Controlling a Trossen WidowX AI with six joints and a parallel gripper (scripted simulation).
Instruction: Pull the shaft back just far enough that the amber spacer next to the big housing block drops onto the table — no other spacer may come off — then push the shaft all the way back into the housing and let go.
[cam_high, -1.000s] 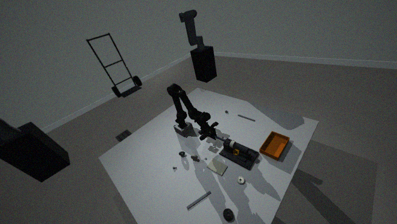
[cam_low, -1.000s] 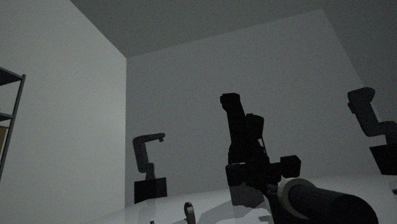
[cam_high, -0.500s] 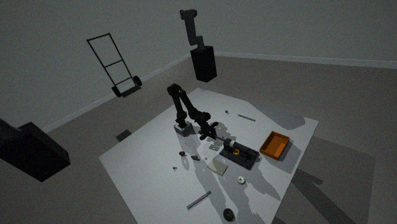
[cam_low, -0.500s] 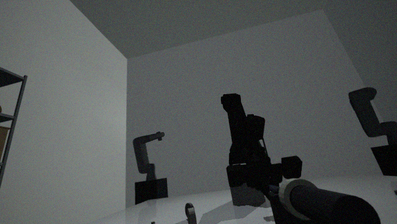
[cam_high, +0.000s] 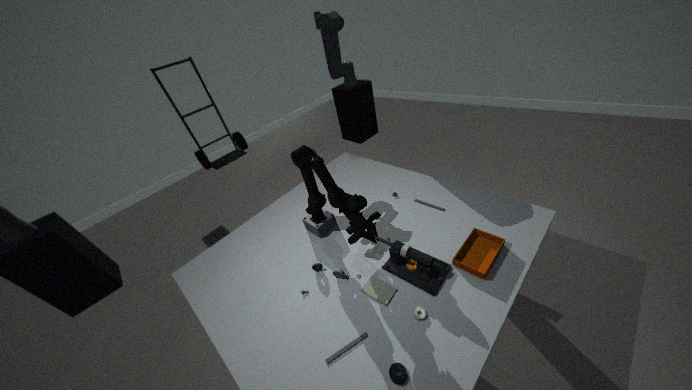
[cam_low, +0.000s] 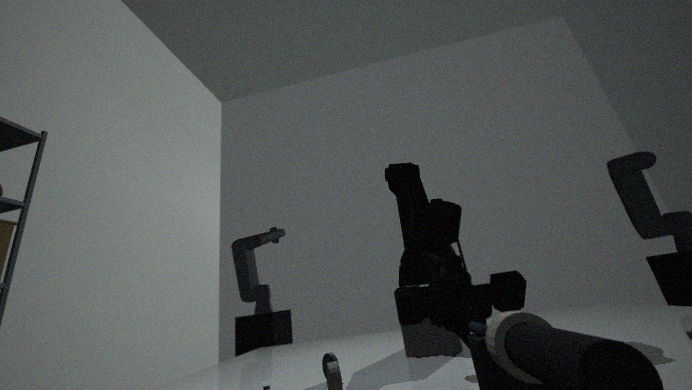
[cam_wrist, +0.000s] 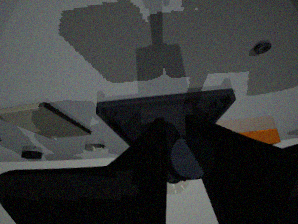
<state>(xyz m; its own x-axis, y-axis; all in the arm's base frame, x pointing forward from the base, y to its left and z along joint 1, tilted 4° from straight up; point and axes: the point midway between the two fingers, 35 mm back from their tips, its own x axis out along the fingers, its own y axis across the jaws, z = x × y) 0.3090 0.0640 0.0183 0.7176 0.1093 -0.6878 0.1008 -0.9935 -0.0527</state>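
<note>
My gripper tip is now 6 cm short of the thin shaft, 1 cm to the right of it and 3 cm below it. From my gripper tip the other things lie so: pale spacer (15 cm ahead, 2 cm to the left, 3 cm above); amber spacer (17 cm ahead, 2 cm to the left, 4 cm below); pale flat plate (13 cm ahead, 15 cm to the right, 5 cm below).
</note>
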